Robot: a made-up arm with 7 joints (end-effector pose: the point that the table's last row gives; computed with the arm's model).
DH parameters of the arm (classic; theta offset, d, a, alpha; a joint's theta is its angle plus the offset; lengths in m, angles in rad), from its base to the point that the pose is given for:
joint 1: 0 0.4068 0 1.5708
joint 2: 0 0.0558 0 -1.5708
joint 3: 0 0.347 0.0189 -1.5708
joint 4: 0 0.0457 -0.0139 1.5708
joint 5: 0 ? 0 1.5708
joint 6: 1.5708 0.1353 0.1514 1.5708
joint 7: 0 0.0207 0 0
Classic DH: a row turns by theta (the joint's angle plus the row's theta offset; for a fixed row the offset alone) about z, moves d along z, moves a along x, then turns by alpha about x.
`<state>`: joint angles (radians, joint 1 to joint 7).
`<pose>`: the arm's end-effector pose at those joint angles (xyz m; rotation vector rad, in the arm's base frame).
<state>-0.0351 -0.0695 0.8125 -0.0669 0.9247 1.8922 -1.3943</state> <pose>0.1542 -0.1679 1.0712 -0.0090 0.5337 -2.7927</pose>
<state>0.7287 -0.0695 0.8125 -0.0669 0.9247 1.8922 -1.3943</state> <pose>0.2275 -0.0145 1.0712 -0.1743 0.4137 -2.0459</pose>
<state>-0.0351 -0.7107 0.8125 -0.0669 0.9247 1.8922 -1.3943</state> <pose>0.5197 -0.1807 0.8435 -0.9175 0.6979 -2.7438</pose>
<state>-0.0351 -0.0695 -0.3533 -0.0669 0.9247 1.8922 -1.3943</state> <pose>-0.0134 -0.2018 1.0828 -0.2325 -0.3017 2.2656</pose>
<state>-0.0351 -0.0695 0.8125 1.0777 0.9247 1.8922 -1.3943</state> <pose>0.3613 0.0489 0.8817 -1.3138 -0.4632 -2.6391</pose>
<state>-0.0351 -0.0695 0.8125 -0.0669 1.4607 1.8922 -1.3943</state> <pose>0.1999 -0.0711 1.0750 -0.0974 0.4594 -2.2648</pose>
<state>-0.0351 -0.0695 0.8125 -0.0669 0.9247 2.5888 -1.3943</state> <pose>0.1455 -0.1109 0.9843 0.0155 1.4831 -2.4755</pose>
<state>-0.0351 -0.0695 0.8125 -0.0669 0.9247 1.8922 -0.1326</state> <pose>0.1542 -0.1679 1.0712 0.2389 0.3389 -1.5562</pose>
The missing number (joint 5, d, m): 0.3556
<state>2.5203 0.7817 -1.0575 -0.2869 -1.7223 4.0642 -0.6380</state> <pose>0.3263 -0.3637 0.6916 -1.6894 -0.4193 1.1002</pose>
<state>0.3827 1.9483 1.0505 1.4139 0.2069 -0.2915 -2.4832</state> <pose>-0.5452 0.1667 0.5775 -0.5548 1.3234 -0.0590</pose>
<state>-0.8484 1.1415 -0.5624 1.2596 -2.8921 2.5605 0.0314</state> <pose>-0.1526 0.1345 0.8622 0.8621 0.7197 -0.4286</pose>
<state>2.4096 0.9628 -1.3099 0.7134 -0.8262 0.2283 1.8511</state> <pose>0.6919 -0.1989 0.8967 -1.5229 1.5736 -0.0404</pose>
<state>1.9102 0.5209 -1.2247 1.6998 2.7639 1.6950 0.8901</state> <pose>0.2817 0.2427 0.6278 0.2553 1.7916 1.2806</pose>
